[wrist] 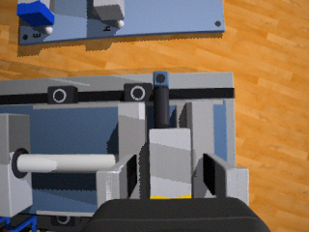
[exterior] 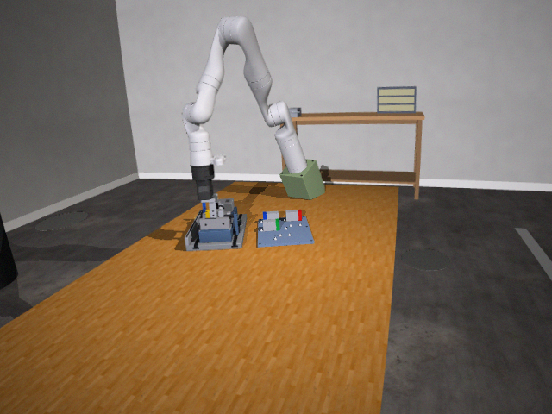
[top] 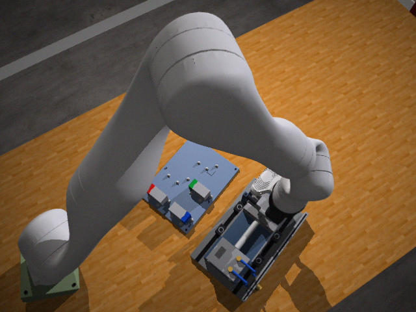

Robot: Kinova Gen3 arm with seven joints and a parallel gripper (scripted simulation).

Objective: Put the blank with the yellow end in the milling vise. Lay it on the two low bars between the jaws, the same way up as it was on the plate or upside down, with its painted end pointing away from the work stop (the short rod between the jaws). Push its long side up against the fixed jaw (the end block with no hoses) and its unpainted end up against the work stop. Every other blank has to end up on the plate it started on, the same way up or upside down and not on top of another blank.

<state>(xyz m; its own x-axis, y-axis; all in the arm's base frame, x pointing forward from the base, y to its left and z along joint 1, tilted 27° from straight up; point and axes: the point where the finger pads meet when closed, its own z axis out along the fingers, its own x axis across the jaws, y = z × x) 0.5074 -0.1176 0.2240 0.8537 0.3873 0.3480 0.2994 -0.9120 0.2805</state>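
My gripper is now 2 cm above the yellow-ended blank. The rest, counted from my hand: moving jaw: 4 cm below, 3 cm behind, 1 cm to the right; dark work stop: 4 cm to the left, 3 cm below, 2 cm behind; fixed jaw: 4 cm below, 2 cm ahead, 1 cm to the left.
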